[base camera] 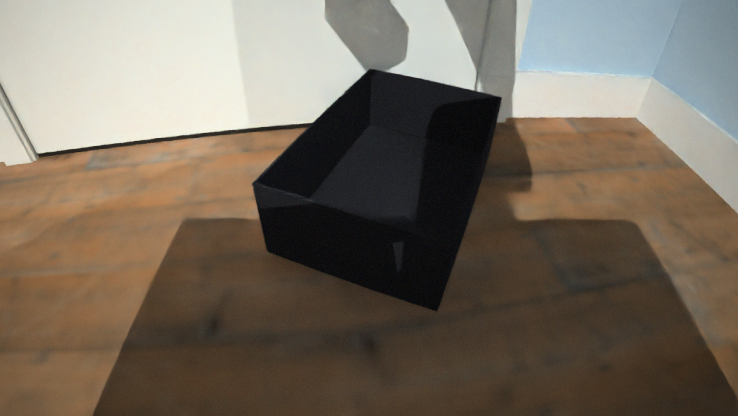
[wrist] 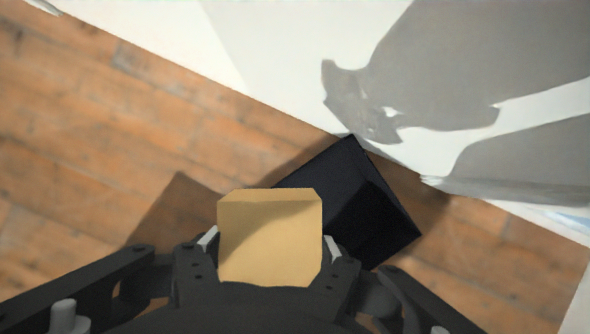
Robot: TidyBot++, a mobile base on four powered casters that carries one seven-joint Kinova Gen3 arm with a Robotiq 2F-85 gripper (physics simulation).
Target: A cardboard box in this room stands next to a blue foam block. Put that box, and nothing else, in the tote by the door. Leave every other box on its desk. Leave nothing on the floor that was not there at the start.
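Places are measured from the arm's base along level axes (x back, y left, z down), in metres.
Where they show: gripper, between the fingertips: (wrist: 271,245).
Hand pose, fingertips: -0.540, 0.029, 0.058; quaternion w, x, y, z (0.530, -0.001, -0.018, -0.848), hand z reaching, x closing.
Each offset is from my fingertips to the centre of the thing, as dx, dy, dz. Level surfaces: height alone.
The black open tote {+0.030, -0.073, +0.288} (base camera: 356,253) (wrist: 320,170) stands upright on the wooden floor by the white door; its visible inside holds no box. My gripper (wrist: 271,245) is shut on a tan cardboard box {+0.011, -0.007, +0.009} (wrist: 270,235), one finger on each side. In the wrist view the box is above the floor and covers the tote's near left part. How high it hangs over the tote I cannot tell. The gripper and box do not show in the base camera view. The blue foam block does not show in either view.
The white door (base camera: 129,67) (wrist: 280,50) rises right behind the tote. Blue walls with a white baseboard (base camera: 578,95) meet in a corner at the right. Shadows fall on the door and on the wooden floor {dz +0.338} (base camera: 77,289) (wrist: 75,125).
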